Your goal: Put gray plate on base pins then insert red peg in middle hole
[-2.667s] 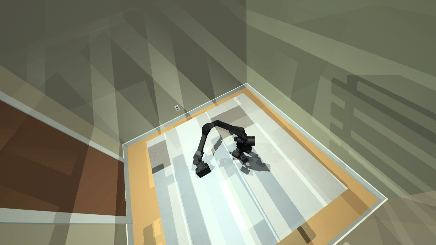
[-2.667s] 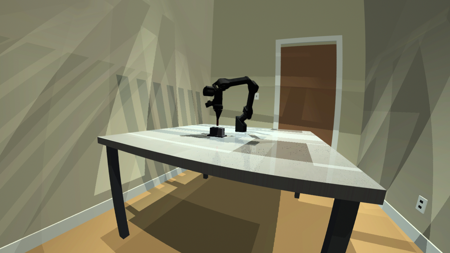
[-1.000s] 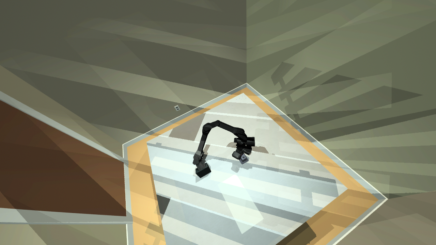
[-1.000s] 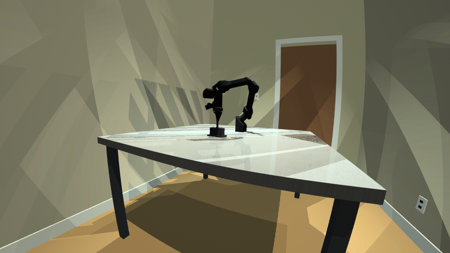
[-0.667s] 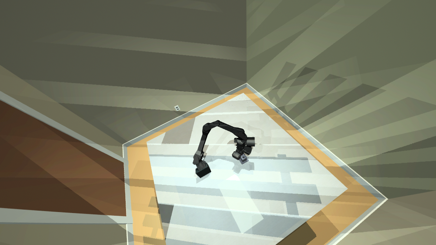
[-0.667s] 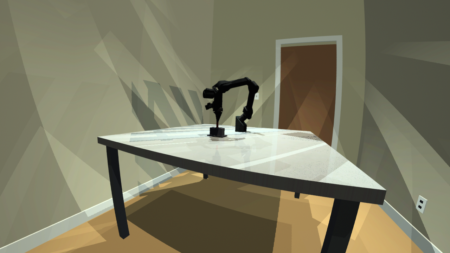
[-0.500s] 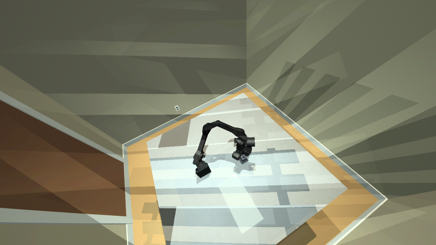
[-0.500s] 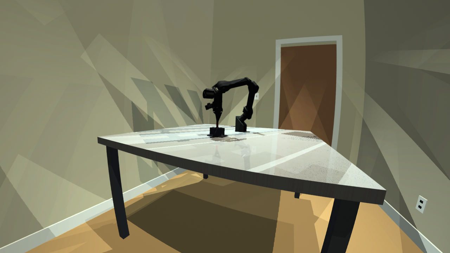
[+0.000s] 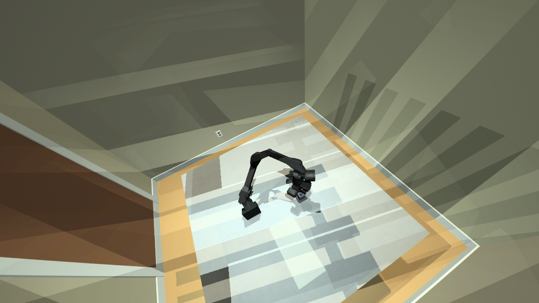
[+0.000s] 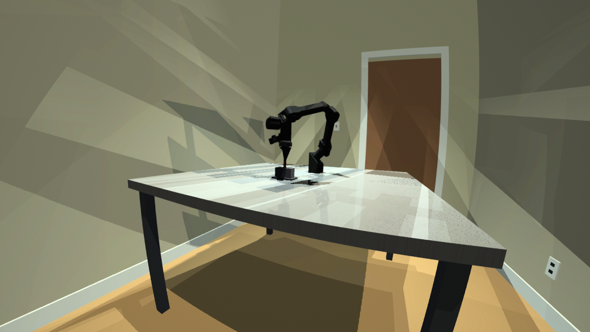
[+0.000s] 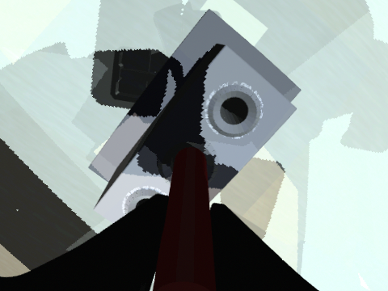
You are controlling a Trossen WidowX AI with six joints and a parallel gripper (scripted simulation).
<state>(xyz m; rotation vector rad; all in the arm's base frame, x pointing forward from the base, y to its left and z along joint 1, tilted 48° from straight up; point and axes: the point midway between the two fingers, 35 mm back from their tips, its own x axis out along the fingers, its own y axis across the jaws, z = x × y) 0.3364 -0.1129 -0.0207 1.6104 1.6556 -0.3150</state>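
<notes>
The red peg is right at my gripper tip. Also, from my gripper tip: gray plate: 5 cm below.
</notes>
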